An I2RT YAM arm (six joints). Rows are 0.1 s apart.
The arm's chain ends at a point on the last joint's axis. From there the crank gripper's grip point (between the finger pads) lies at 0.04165 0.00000 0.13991 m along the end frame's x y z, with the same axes.
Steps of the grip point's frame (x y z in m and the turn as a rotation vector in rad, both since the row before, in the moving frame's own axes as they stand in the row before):
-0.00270 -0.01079 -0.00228 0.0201 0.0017 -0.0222
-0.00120 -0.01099 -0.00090 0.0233 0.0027 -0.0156
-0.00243 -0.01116 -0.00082 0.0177 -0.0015 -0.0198
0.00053 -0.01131 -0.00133 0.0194 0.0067 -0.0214
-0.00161 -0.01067 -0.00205 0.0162 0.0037 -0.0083
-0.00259 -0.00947 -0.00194 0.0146 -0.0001 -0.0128
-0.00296 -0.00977 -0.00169 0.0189 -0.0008 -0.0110
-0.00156 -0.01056 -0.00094 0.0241 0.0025 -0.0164
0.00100 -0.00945 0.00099 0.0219 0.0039 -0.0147
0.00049 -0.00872 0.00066 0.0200 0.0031 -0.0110
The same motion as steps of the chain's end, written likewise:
-0.00290 -0.00705 -0.00217 0.0201 0.0017 -0.0222
-0.00155 -0.00708 -0.00074 0.0233 0.0027 -0.0156
-0.00219 -0.00786 -0.00085 0.0177 -0.0015 -0.0198
-0.00037 -0.00770 -0.00101 0.0194 0.0067 -0.0214
-0.00212 -0.00806 -0.00187 0.0162 0.0037 -0.0083
-0.00256 -0.00689 -0.00193 0.0146 -0.0001 -0.0128
-0.00283 -0.00667 -0.00169 0.0189 -0.0008 -0.0110
-0.00188 -0.00650 -0.00079 0.0241 0.0025 -0.0164
0.00048 -0.00577 0.00119 0.0219 0.0039 -0.0147
0.00007 -0.00546 0.00082 0.0200 0.0031 -0.0110

